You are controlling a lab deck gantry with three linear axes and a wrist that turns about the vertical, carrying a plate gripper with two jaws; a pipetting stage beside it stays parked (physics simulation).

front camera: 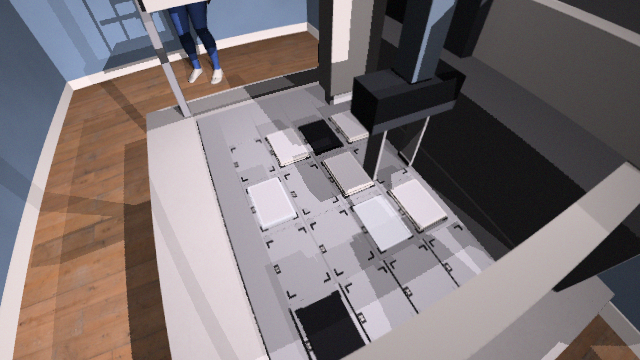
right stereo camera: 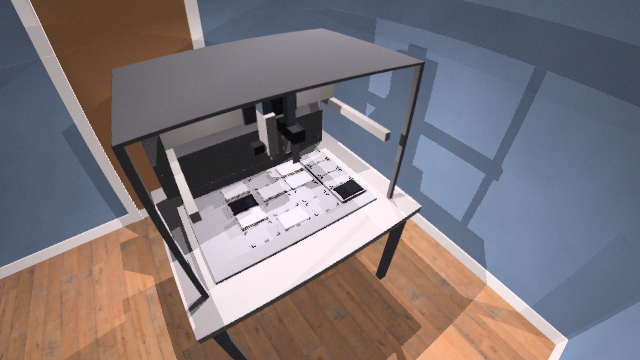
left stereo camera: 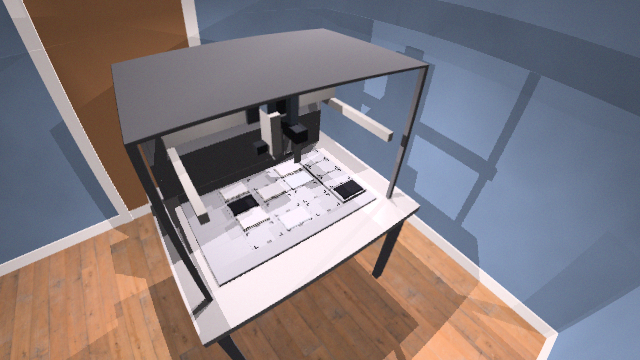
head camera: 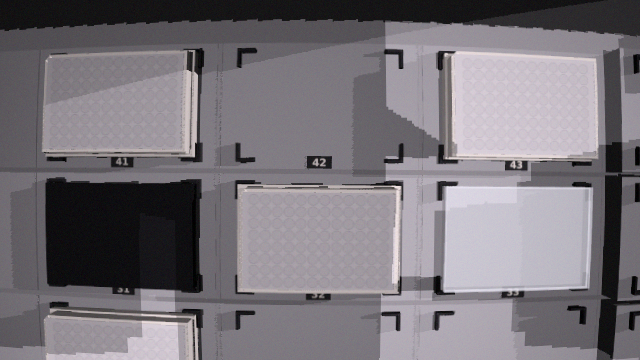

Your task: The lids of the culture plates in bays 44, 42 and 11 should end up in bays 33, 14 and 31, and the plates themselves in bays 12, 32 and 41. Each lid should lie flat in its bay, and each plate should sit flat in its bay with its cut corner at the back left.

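My gripper is open and empty, over the back of the deck near bays 42 and 43; its exact height is unclear. A white plate sits in bay 41, its cut corner at the back left. Another white plate sits in bay 32; its cut corner is hard to make out. A pale bluish plate sits in bay 12, corner unclear. A clear lid lies flat in bay 33. Dark flat lids lie in bay 31 and bay 14.
A white plate stands in bay 43, and another white plate in bay 21. A pale beam crosses the front view's lower right. The parked pipetting stage hangs left of the gripper.
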